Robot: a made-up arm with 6 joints. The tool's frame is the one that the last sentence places.
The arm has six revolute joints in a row. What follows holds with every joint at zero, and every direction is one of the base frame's. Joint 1 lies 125 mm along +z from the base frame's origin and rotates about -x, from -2.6 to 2.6 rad. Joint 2 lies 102 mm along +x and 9 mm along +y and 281 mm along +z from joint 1 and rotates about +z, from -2.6 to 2.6 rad. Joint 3 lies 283 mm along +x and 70 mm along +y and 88 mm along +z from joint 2 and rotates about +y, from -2.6 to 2.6 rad. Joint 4 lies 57 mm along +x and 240 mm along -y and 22 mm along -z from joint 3 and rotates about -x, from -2.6 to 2.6 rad. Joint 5 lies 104 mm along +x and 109 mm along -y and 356 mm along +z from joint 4 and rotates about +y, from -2.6 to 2.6 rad. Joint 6 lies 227 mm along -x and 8 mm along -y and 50 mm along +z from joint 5 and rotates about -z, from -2.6 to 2.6 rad. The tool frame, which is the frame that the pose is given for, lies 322 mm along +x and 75 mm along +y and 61 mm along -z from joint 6; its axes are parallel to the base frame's.
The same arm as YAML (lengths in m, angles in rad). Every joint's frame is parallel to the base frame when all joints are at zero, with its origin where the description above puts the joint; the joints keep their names.
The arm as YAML. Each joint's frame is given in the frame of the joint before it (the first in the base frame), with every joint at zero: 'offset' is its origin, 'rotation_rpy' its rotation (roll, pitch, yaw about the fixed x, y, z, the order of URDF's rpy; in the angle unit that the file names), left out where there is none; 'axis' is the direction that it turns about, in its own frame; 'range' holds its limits. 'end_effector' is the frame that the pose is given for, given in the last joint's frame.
length_unit: m
angle_unit: rad
chain:
  - id: joint 1
    offset: [0.0, 0.0, 0.125]
    axis: [-1.0, 0.0, 0.0]
    range: [-2.6, 2.6]
  - id: joint 2
    offset: [0.102, 0.009, 0.281]
    axis: [0.0, 0.0, 1.0]
    range: [-2.6, 2.6]
  - id: joint 3
    offset: [0.283, 0.07, 0.088]
    axis: [0.0, 1.0, 0.0]
    range: [-2.6, 2.6]
  - id: joint 4
    offset: [0.057, -0.24, -0.022]
    axis: [-1.0, 0.0, 0.0]
    range: [-2.6, 2.6]
  - id: joint 5
    offset: [0.104, -0.109, 0.356]
    axis: [0.0, 1.0, 0.0]
    range: [-2.6, 2.6]
  - id: joint 6
    offset: [-0.227, -0.008, 0.05]
    axis: [0.0, 0.0, -1.0]
    range: [-2.6, 2.6]
end_effector:
  offset: [0.322, 0.075, -0.061]

